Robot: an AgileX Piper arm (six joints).
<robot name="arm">
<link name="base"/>
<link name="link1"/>
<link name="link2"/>
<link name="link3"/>
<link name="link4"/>
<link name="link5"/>
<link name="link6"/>
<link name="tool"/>
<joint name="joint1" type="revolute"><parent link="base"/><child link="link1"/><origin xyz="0 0 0.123" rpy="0 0 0"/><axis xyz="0 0 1"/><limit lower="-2.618" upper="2.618"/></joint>
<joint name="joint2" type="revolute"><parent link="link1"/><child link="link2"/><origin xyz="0 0 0" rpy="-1.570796 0 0"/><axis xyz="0 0 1"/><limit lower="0" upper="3.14"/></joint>
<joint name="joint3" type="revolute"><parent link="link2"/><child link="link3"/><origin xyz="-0.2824 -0.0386 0" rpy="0 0 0"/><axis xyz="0 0 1"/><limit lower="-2.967" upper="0"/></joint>
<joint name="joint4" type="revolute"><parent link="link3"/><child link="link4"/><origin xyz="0.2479 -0.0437 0" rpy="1.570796 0 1.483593"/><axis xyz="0 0 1"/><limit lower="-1.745" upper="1.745"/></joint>
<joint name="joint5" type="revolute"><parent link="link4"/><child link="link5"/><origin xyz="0 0 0" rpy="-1.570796 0 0"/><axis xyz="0 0 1"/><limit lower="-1.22" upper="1.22"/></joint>
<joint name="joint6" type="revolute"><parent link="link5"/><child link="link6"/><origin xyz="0 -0.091 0" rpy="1.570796 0 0"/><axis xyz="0 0 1"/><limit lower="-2.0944" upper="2.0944"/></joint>
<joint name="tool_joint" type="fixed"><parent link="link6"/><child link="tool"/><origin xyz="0 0 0" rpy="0 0 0"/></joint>
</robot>
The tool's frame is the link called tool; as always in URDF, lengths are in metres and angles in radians.
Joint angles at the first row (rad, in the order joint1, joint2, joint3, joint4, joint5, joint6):
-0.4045, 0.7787, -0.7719, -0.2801, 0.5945, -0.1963
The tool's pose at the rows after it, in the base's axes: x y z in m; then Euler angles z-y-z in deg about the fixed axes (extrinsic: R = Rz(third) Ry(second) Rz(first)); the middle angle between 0 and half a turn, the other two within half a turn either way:
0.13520 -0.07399 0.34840 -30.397 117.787 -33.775
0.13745 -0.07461 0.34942 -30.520 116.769 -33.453
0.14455 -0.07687 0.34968 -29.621 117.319 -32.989
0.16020 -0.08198 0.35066 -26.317 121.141 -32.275
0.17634 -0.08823 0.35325 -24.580 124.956 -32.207
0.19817 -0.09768 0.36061 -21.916 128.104 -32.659
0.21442 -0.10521 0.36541 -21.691 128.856 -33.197
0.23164 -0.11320 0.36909 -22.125 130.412 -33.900
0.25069 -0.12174 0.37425 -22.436 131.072 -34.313
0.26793 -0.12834 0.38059 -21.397 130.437 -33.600
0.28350 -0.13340 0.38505 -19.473 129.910 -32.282
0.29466 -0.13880 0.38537 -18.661 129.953 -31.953
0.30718 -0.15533 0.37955 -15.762 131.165 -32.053
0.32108 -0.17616 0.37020 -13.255 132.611 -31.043
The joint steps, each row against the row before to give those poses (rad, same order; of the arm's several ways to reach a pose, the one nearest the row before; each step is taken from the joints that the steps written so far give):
0.0000, 0.0000, 0.0001, -0.0154, -0.0017, 0.0001
0.0000, 0.0056, -0.0001, -0.0046, -0.0237, 0.0000
0.0000, 0.0307, -0.0140, 0.0109, -0.0093, 0.0054
0.0000, 0.0772, -0.0539, 0.0463, 0.0379, 0.0162
0.0000, 0.0807, -0.0671, 0.0282, 0.0506, 0.0085
-0.0001, 0.1025, -0.1014, 0.0126, 0.0536, 0.0415
0.0001, 0.0692, -0.0669, -0.0062, 0.0124, 0.0148
0.0000, 0.0751, -0.0760, -0.0024, 0.0296, 0.0019
0.0000, 0.0779, -0.0862, -0.0012, 0.0206, -0.0010
0.0000, 0.0638, -0.0784, 0.0119, 0.0012, -0.0007
-0.0001, 0.0560, -0.0684, 0.0238, -0.0011, 0.0000
-0.0038, 0.0436, -0.0453, 0.0108, 0.0008, 0.0000
-0.0372, 0.0670, -0.0541, 0.0420, 0.0029, -0.0014
-0.0473, 0.0803, -0.0619, 0.0716, 0.0011, -0.0500

